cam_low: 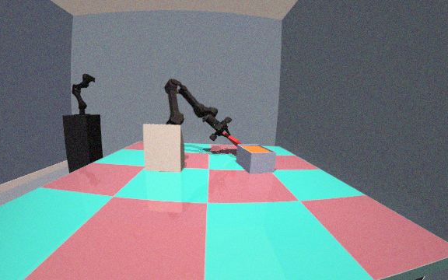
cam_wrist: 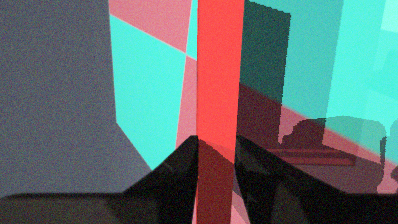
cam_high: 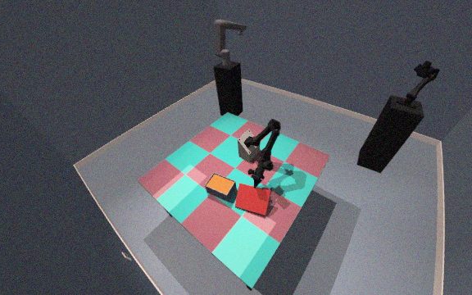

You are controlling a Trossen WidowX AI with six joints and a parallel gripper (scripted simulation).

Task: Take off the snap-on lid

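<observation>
Now: gripper tip 70 mm short of the red lid, 50 mm above it and 20 mm to the right of it. Round my gripper tip: grey storage box 260 mm to the right, 90 mm ahead, 70 mm below.
</observation>
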